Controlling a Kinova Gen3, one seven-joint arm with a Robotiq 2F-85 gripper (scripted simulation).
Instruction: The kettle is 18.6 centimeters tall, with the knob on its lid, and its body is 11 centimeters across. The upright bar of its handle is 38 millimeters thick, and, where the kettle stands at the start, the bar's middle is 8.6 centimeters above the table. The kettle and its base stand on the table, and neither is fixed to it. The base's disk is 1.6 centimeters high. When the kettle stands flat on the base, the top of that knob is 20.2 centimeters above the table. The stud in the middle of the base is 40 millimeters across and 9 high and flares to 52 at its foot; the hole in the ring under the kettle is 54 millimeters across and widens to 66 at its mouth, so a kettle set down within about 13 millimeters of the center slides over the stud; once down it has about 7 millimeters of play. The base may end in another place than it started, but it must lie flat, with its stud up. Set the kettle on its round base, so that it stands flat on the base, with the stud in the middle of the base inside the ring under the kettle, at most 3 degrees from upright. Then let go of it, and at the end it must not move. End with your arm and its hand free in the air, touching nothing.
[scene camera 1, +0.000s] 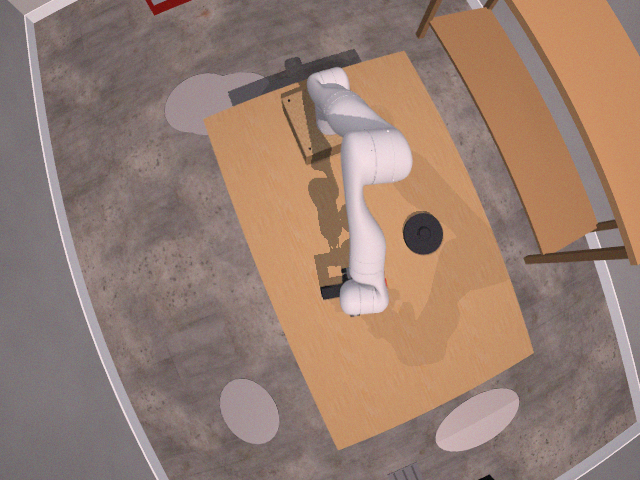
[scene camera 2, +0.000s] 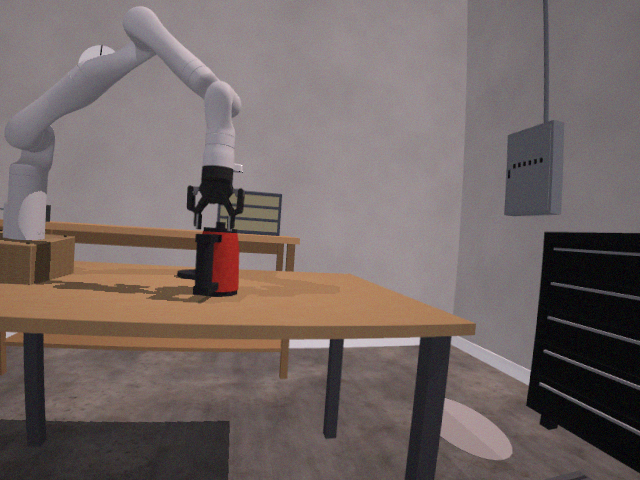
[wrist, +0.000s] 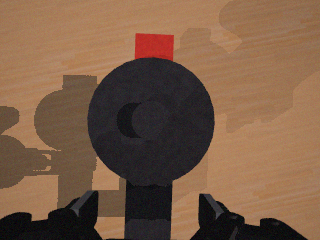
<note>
In view: the gripper (scene camera 2: 213, 230) and a round black base (scene camera 1: 423, 234).
The gripper is seen too in the wrist view (wrist: 148, 206). The wrist view does not show the round black base: it is out of frame.
</note>
